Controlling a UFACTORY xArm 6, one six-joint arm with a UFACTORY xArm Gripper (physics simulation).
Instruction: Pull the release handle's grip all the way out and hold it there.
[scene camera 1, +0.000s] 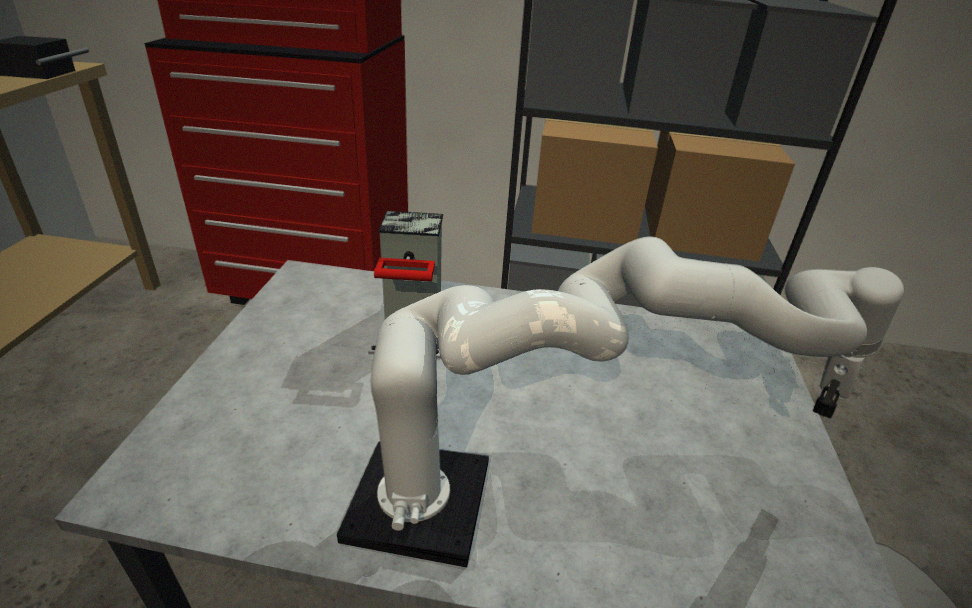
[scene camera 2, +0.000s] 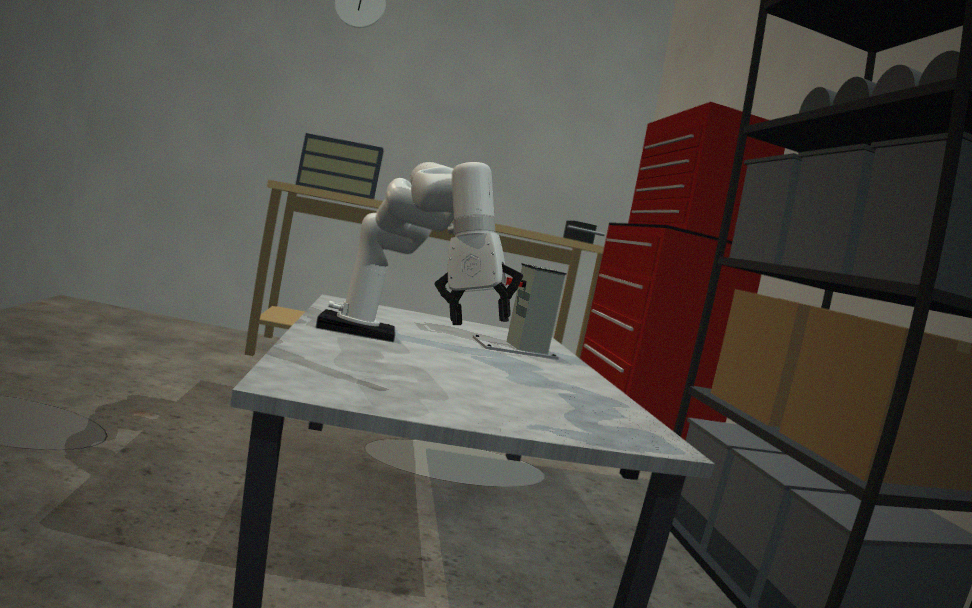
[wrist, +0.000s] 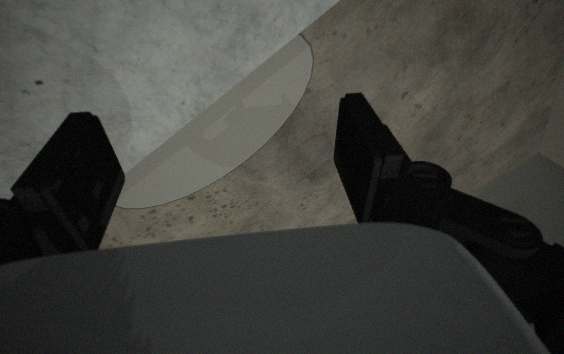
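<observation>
My gripper is visible in scene camera 1, scene camera 2 and the wrist view (227, 136). On my gripper, (scene camera 1: 825, 406) and (scene camera 2: 439, 291) are the same spot.
</observation>
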